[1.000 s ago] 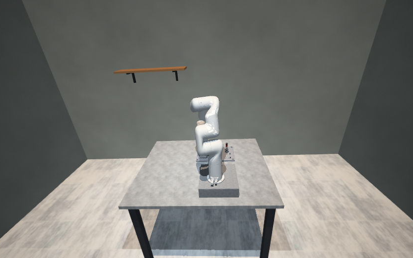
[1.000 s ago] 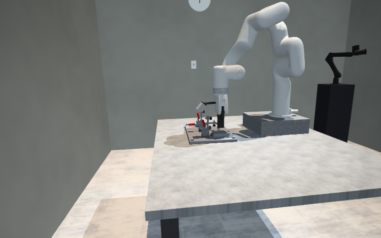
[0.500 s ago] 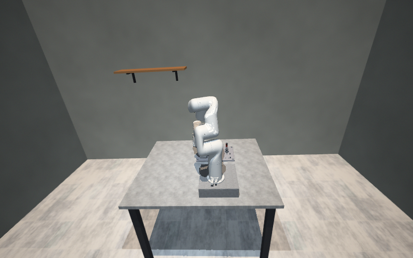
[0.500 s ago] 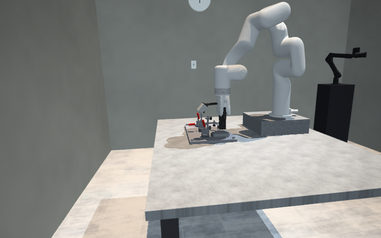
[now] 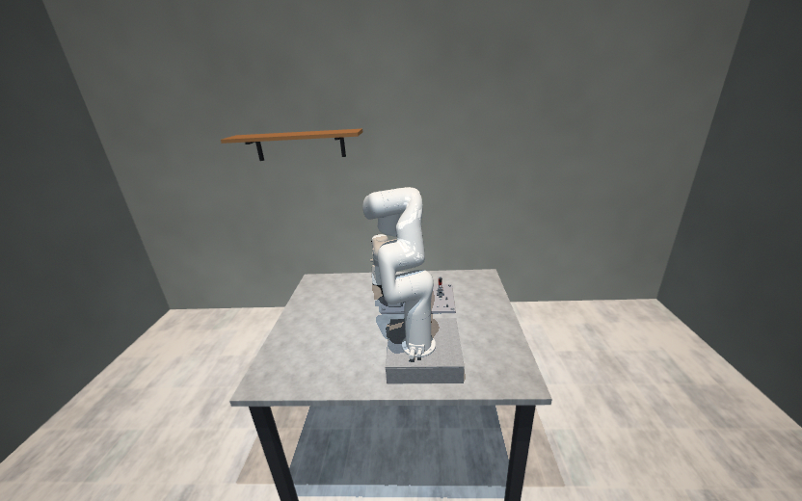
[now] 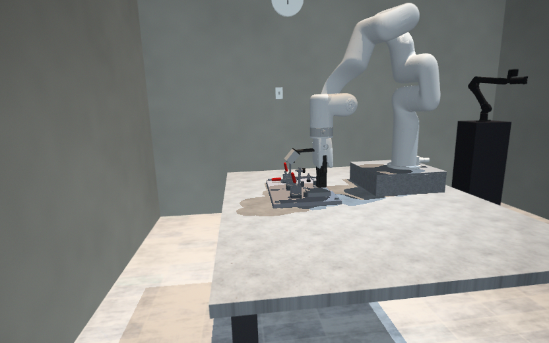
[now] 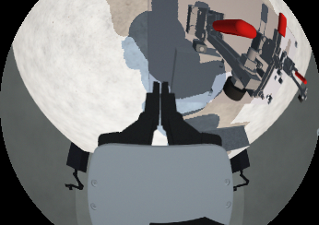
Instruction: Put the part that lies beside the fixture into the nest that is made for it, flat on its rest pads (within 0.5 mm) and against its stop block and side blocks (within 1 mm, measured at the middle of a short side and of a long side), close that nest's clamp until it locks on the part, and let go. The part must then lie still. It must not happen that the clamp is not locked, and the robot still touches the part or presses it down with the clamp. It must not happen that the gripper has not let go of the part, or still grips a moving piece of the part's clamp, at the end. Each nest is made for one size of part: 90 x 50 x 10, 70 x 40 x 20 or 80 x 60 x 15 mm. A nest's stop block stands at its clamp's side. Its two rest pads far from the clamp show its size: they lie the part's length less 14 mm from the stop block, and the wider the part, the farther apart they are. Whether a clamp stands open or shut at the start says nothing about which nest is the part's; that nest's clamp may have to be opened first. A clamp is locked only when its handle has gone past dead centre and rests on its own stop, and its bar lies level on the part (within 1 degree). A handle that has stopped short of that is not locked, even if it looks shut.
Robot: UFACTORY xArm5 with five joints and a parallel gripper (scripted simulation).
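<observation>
My gripper is now 10 mm short of the grey block part, 50 mm to the left of it and 50 mm above it. The rest, counted from my hand: grey fixture plate 70 mm ahead, 150 mm to the right, 70 mm below.
</observation>
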